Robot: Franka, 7 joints.
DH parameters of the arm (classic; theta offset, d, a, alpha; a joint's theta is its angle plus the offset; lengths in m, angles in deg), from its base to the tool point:
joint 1: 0 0.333 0 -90
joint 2: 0 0 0 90
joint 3: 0 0.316 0.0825 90
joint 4: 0 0 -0.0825 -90
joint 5: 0 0.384 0 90
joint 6: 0 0 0.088 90
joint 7: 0 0.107 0 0
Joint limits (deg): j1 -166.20..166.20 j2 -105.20..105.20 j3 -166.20..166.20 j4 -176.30..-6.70 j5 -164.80..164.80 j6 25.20..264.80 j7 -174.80..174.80
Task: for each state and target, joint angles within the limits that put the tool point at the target. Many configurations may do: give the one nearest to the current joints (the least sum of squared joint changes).
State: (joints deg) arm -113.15 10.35 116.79 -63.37 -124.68 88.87 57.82
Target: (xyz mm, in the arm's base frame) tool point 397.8 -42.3 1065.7
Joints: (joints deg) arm -117.06 -2.11 114.81 -50.13 -131.49 111.00 57.82
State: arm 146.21 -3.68 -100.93 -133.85 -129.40 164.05 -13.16
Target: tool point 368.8 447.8 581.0
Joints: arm 150.34 9.72 -108.19 -105.15 -128.05 165.50 -13.16
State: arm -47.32 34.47 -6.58 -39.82 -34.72 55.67 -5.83
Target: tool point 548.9 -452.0 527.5
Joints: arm -34.06 44.71 0.96 -37.76 -33.66 68.30 -5.83
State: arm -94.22 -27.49 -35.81 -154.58 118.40 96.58 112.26
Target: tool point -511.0 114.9 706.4
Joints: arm -112.67 -36.01 -66.87 -112.91 128.26 102.61 112.26
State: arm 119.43 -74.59 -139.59 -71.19 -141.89 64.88 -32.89
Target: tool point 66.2 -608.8 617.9
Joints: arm 90.28 -34.57 -153.50 -70.20 -130.57 25.20 -32.89
